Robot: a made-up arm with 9 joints.
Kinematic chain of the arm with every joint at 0, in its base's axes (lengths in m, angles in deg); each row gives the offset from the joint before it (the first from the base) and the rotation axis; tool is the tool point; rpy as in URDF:
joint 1: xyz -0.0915 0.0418 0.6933 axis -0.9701 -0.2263 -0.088
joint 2: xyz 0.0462 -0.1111 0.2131 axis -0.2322 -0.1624 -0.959
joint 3: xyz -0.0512 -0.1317 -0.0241 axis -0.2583 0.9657 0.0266
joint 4: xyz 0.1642 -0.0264 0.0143 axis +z
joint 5: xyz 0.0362 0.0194 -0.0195 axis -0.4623 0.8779 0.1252
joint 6: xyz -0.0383 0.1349 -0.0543 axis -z
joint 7: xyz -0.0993 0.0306 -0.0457 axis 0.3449 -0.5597 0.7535
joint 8: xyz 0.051 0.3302 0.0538 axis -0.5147 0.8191 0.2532
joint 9: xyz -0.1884 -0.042 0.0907 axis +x
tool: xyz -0.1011 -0.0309 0.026 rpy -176 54.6 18.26
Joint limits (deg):
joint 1: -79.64..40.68
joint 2: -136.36..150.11
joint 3: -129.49..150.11
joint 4: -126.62..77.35
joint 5: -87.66..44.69
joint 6: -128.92..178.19
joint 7: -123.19..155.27
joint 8: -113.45..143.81
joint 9: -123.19..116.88
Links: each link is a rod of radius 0.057 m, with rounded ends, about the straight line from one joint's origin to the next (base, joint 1, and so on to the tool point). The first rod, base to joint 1, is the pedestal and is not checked.
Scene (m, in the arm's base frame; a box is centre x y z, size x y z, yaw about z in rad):
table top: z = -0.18
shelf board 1: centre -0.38 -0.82 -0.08 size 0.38 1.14 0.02 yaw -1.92
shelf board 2: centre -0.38 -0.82 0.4 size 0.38 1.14 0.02 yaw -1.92
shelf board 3: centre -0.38 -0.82 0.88 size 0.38 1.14 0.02 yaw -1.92
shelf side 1: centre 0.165 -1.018 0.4 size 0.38 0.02 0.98 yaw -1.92
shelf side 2: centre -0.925 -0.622 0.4 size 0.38 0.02 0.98 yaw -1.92
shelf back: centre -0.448 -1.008 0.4 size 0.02 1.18 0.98 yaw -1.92
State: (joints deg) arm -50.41 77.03 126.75 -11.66 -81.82 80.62 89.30 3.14 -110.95
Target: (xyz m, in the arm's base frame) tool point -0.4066 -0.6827 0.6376
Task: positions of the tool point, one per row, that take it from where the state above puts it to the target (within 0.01 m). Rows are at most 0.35 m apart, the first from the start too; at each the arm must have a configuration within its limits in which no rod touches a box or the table.
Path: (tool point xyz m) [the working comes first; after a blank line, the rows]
Joints at the target: -9.36 125.40 79.15 -47.47 -85.55 126.33 71.20 -19.81 -115.15
Straight joint move there: touches shelf board 2.

1: 0.1156 0.3325 0.2922
2: 0.0517 0.0612 0.1374
3: -0.0758 -0.2236 0.1683
4: -0.2163 -0.4052 0.3651
5: -0.3102 -0.4181 0.6375
6: -0.3413 -0.4912 0.5960
7: -0.3673 -0.5609 0.5809
8: -0.3889 -0.6255 0.5942
9: -0.4067 -0.6827 0.6376

